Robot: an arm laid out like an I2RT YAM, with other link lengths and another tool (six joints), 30 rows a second.
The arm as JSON. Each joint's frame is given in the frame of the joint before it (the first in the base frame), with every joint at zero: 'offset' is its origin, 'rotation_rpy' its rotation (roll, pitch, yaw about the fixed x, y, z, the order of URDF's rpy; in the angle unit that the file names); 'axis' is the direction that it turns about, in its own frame. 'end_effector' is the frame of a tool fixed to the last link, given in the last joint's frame.
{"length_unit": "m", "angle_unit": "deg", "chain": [
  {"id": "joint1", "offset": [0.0, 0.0, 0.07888], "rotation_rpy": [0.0, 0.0, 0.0], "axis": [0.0, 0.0, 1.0]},
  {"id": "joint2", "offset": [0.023, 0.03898, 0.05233], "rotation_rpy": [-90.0, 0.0, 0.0], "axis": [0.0, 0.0, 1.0]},
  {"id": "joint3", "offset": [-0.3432, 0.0, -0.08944], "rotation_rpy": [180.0, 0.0, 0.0], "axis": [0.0, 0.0, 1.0]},
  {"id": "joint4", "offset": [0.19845, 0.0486, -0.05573], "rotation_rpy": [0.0, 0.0, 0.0], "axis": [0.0, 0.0, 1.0]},
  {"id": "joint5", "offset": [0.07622, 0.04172, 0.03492], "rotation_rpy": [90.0, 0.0, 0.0], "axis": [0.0, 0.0, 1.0]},
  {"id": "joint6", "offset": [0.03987, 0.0, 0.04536], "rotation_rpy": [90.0, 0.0, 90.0], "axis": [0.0, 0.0, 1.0]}
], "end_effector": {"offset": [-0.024, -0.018, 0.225], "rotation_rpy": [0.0, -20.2, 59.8]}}
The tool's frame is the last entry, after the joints.
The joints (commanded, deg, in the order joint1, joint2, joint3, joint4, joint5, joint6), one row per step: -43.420, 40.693, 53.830, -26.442, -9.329, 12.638; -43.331, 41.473, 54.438, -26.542, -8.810, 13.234; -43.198, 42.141, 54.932, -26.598, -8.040, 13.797; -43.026, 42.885, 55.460, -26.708, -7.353, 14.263; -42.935, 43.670, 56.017, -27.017, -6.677, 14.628; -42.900, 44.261, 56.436, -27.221, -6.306, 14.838; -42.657, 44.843, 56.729, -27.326, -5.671, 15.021; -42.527, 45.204, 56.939, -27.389, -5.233, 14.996; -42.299, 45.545, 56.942, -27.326, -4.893, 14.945; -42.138, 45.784, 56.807, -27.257, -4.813, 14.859; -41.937, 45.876, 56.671, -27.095, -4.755, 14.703
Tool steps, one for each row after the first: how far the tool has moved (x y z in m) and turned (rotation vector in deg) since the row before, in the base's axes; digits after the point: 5 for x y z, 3 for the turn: 0.00117, -0.00406, 0.00147, 0.580, -0.044, -0.553; 0.00043, -0.00460, 0.00109, 0.475, -0.018, -0.747; 0.00097, -0.00426, 0.00070, 0.472, 0.091, -0.606; 0.00073, -0.00446, -0.00045, 0.530, 0.301, -0.654; 0.00082, -0.00294, -0.00019, 0.350, 0.220, -0.377; 0.00093, -0.00321, -0.00080, 0.287, 0.297, -0.418; 0.00042, -0.00218, -0.00029, 0.039, 0.251, -0.285; 0.00110, -0.00148, -0.00133, 0.078, 0.295, -0.085; 0.00123, -0.00043, -0.00201, 0.123, 0.291, 0.108; 0.00104, 0.00021, -0.00079, -0.087, 0.150, 0.189
